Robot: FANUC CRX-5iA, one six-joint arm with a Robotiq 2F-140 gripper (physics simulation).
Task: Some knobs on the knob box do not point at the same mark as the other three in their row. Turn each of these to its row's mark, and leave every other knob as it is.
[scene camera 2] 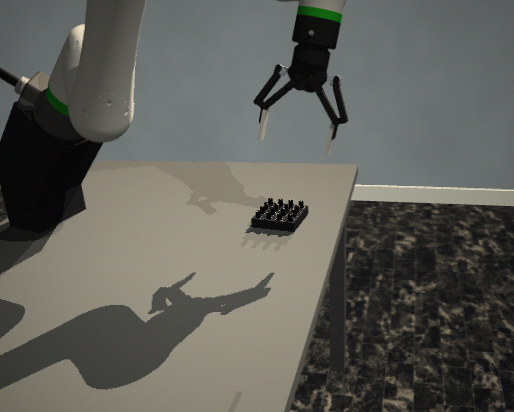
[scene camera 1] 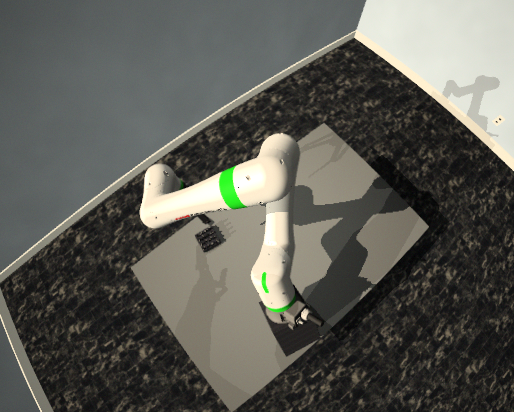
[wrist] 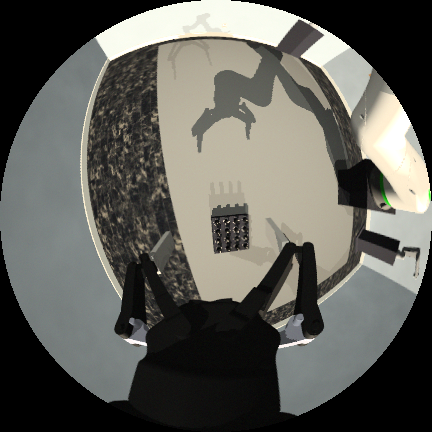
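Seen in the pictures: gripper, fingertip midpoint: (scene camera 2: 293,146) (wrist: 217,233); arm's base, link origin: (scene camera 2: 62,117) (scene camera 1: 284,307) (wrist: 382,186).
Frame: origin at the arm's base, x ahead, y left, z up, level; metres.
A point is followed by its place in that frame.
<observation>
The black knob box (scene camera 1: 208,239) {x 0.496, y -0.079, z -0.261 m} (scene camera 2: 274,225) {x 0.485, y -0.132, z -0.272 m} (wrist: 230,234) {x 0.506, y -0.081, z -0.261 m} lies flat on the table, with rows of small dark knobs standing up from its top. The knobs are too small in these views to tell which mark each one points at. My gripper (scene camera 2: 295,144) {x 0.534, y -0.166, z -0.075 m} (wrist: 217,233) {x 0.534, y -0.166, z -0.075 m} is wide open and empty. It hangs in the air well above the knob box, touching nothing. In the wrist view the box shows between the two pale fingertips. In scene camera 1 the arm hides most of the gripper.
The grey table (scene camera 1: 180,320) {x 0.381, y 0.354, z -0.284 m} (scene camera 2: 200,260) {x 0.316, y -0.252, z -0.283 m} (wrist: 190,175) {x 0.519, y -0.283, z -0.283 m} carries the box near one edge, with patterned floor (scene camera 1: 100,280) (scene camera 2: 430,300) beyond it. The arm's black base (scene camera 2: 35,190) {x -0.090, y -0.045, z -0.163 m} stands on the table away from the box. Shadows of the arm fall across the table.
</observation>
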